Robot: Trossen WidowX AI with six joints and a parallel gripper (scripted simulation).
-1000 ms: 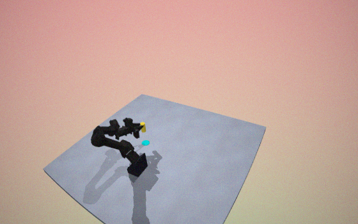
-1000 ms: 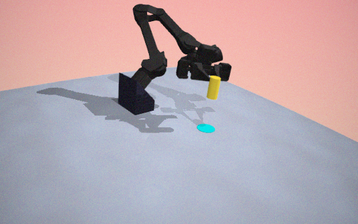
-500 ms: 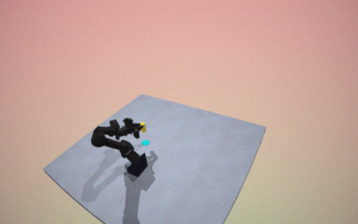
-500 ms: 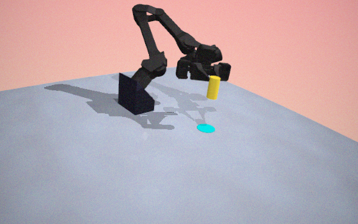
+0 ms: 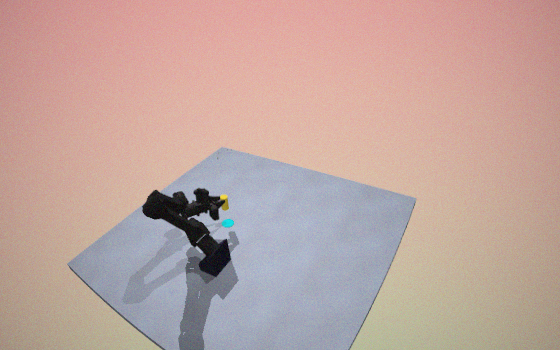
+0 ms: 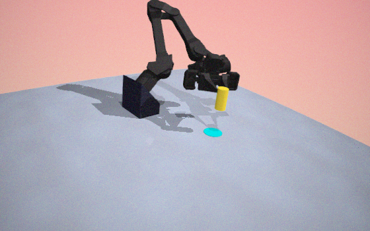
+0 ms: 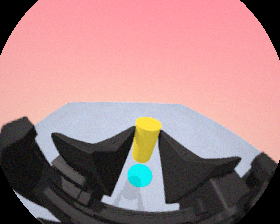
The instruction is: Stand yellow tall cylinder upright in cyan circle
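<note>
My gripper tip is 14 cm above the cyan circle and 1 cm past it. From my gripper tip the other things lie so: yellow tall cylinder (2 cm below).
</note>
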